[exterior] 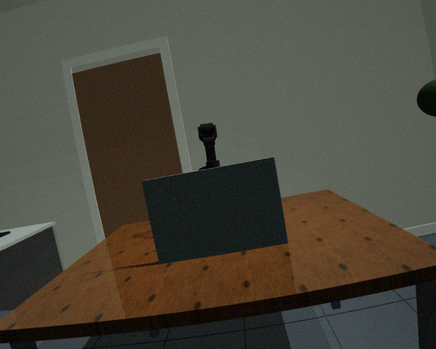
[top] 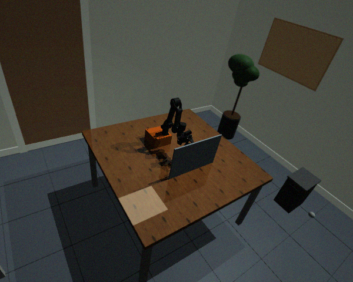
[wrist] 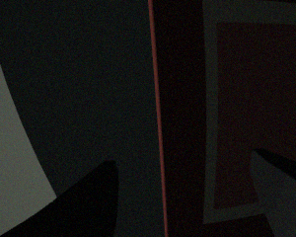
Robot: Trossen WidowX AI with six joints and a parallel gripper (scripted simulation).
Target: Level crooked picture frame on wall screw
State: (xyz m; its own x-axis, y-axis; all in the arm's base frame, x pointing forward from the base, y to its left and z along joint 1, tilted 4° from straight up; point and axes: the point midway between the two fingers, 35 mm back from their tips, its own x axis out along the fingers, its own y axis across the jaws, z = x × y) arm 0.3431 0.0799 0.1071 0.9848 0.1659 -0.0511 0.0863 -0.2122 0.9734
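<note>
Right now my gripper tip is 4 cm short of the picture frame, 2 cm to the right of it and 5 cm above it. From my gripper tip the other things lie so: grey wall panel: 5 cm ahead, 1 cm to the left, 7 cm below.
</note>
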